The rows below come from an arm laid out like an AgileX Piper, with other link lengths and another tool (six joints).
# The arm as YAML. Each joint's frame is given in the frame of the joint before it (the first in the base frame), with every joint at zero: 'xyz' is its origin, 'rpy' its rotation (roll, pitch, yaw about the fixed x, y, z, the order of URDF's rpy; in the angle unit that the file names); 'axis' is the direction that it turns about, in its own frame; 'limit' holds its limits. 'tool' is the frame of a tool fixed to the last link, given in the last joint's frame.
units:
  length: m
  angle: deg
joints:
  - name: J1
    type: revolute
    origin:
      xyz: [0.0, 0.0, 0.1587]
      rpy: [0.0, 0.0, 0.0]
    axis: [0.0, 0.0, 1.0]
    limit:
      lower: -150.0
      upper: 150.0
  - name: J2
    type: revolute
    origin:
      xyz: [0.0, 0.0, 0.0]
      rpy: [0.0, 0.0, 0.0]
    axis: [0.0, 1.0, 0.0]
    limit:
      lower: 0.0
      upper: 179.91
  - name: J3
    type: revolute
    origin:
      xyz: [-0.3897, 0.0, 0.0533]
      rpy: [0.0, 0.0, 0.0]
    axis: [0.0, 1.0, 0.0]
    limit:
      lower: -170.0
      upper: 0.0
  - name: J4
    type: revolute
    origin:
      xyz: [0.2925, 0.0, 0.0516]
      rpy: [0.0, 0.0, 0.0]
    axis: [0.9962, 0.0, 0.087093]
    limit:
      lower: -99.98
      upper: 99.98
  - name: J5
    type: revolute
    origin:
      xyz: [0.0, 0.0, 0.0]
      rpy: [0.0, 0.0, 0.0]
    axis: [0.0, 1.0, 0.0]
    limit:
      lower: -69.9
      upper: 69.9
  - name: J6
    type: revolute
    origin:
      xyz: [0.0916, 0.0, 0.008]
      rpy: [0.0, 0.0, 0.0]
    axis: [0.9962, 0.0, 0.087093]
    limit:
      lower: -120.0
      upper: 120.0
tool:
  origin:
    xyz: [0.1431, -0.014, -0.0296]
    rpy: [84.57, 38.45, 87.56]
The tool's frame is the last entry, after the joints.
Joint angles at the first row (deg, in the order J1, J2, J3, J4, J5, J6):
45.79, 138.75, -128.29, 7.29, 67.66, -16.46
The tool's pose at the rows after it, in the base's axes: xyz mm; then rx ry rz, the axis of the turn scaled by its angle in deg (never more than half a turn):
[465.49 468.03 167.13 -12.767 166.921 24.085]
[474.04 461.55 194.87 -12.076 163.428 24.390]
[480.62 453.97 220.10 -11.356 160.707 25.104]
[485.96 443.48 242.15 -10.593 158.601 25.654]
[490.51 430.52 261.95 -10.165 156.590 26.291]
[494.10 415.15 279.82 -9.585 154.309 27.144]
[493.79 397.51 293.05 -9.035 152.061 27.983]
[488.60 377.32 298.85 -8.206 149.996 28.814]
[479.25 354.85 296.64 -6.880 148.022 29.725]
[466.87 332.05 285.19 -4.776 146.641 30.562]
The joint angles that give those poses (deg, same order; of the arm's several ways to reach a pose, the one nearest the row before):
45.71, 136.38, -128.29, 4.59, 67.01, -15.43
45.44, 134.04, -128.29, 2.60, 66.39, -14.90
44.96, 131.89, -128.25, 1.48, 66.02, -14.75
44.24, 129.72, -127.68, 0.76, 65.70, -14.87
43.30, 127.15, -125.95, 0.41, 64.66, -15.52
42.22, 123.93, -122.56, 0.16, 62.31, -16.23
41.15, 119.94, -117.01, 0.02, 58.56, -16.95
40.10, 115.31, -109.20, -0.06, 53.34, -17.43
39.05, 110.39, -99.79, -0.10, 46.84, -17.50
38.01, 106.02, -90.11, -0.10, 40.04, -16.92

